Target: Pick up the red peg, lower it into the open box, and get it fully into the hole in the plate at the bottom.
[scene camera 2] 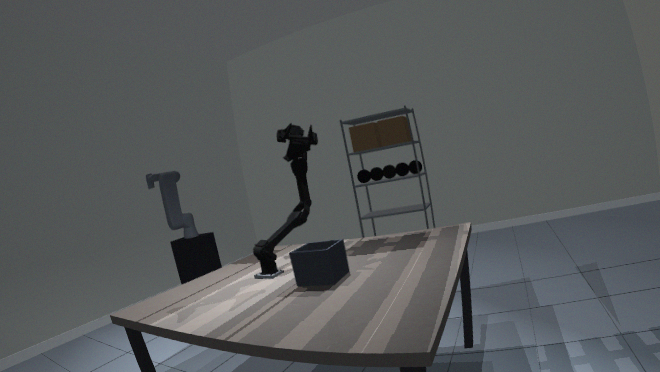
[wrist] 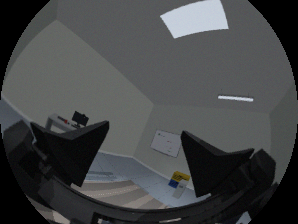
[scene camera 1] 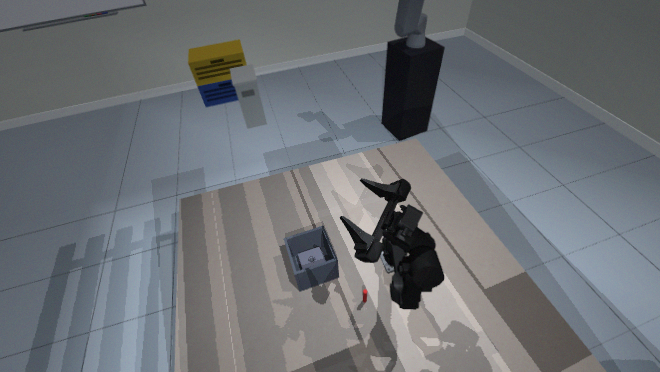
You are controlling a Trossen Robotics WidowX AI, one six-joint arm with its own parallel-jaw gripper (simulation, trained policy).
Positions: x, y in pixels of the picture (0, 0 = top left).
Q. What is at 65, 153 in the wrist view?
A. My gripper.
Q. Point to a box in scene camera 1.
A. At 327, 271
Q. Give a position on a box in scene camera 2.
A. At 325, 262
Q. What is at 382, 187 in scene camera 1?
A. My gripper.
